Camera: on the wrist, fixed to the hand. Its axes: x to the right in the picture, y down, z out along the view.
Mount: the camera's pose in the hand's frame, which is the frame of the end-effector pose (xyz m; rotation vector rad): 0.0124 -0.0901 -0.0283 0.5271 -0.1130 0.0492
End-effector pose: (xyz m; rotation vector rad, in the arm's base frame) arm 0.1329 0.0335 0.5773 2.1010 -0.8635 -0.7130
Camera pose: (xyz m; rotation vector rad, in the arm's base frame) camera 0.1917 0.0808 0.5192 2.5027 -1.2695 -0.6296
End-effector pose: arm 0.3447 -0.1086 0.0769 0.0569 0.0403 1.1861
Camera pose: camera 0.4310 -0.1302 0.0427 0.5906 0.2526 1.1936
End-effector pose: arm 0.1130 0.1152 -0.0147 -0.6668 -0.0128 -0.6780
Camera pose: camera 0.0645 0.0394 0.0166 -0.1958 -0.2702 -0.5564
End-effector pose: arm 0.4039 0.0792 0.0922 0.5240 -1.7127 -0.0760
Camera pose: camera 0.4562 0.0006 0.0796 0.8763 -1.8563 0.3983
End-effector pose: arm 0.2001 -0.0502 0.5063 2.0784 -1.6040 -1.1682
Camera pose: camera 0.2832 -0.0368 0.4617 -2.0638 1.9837 0.8409
